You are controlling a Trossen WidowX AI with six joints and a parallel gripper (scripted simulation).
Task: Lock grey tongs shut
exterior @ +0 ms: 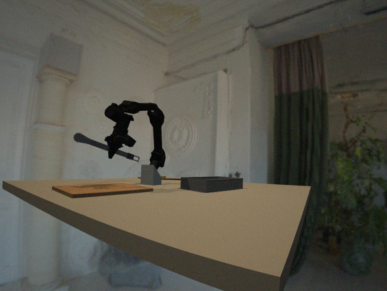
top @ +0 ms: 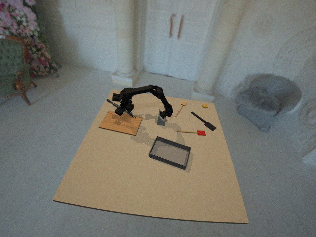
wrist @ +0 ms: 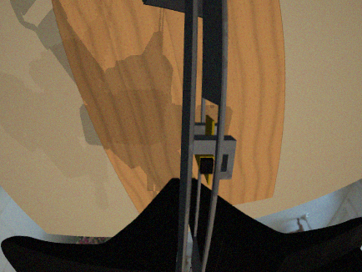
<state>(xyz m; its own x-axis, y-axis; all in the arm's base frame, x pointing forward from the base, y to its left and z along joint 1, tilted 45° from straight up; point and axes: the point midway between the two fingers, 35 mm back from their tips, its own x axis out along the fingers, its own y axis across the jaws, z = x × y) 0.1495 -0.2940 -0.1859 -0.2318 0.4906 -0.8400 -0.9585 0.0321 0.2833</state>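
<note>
Now: gripper tip 130 mm above the wooden board and 20 mm to the left of it. The rest, counted from my gripper tip: roasting tin (490 mm to the left, 230 mm ahead, 110 mm below); black spatula (800 mm to the left, 260 mm behind, 140 mm below); red spatula (690 mm to the left, 130 mm below, 70 mm behind).
</note>
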